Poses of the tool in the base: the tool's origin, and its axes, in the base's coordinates. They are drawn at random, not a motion.
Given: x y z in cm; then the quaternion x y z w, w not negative.
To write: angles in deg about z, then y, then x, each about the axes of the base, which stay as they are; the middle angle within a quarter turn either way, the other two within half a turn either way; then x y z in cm. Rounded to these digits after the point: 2 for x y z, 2 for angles.
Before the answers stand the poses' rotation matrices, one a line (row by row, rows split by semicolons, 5 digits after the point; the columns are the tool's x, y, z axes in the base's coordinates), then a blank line. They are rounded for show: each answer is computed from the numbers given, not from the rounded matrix.
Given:
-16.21 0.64 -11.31 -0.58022 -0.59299 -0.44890 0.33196
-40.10 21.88 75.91 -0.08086 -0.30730 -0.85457 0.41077
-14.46 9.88 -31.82 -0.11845 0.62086 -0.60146 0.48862
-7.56 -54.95 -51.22 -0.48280 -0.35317 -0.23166 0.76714
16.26 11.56 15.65 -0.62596 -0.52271 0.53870 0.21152
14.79 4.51 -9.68 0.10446 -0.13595 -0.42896 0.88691
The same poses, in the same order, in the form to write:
-0.10630 0.98616 0.12722; 0.39010 -0.07633 0.91761; 0.91462 0.14717 -0.37658
-0.64946 0.75176 -0.11426; -0.65237 -0.47367 0.59165; 0.39066 0.45879 0.79806
-0.49444 0.44069 0.74921; -0.73485 0.24843 -0.63109; -0.46424 -0.86260 0.20101
0.64321 0.69646 -0.31817; -0.01441 0.42647 0.90439; 0.76556 -0.57712 0.28435
-0.12686 0.42650 -0.89555; 0.88229 -0.36406 -0.29836; -0.45329 -0.82798 -0.33012
0.59503 0.73249 -0.33077; -0.78929 0.61017 -0.06866; 0.15153 0.30192 0.94121

-96.15 7.31 -112.31 -16.21 0.64 -11.31
-130.82 -6.56 -36.55 -40.10 21.88 75.91
-138.29 48.52 72.33 -14.46 9.88 -31.82
-47.28 -18.55 -72.55 -7.56 -54.95 -51.22
-106.56 -63.58 137.89 16.26 11.56 15.65
-50.91 -19.32 4.17 14.79 4.51 -9.68

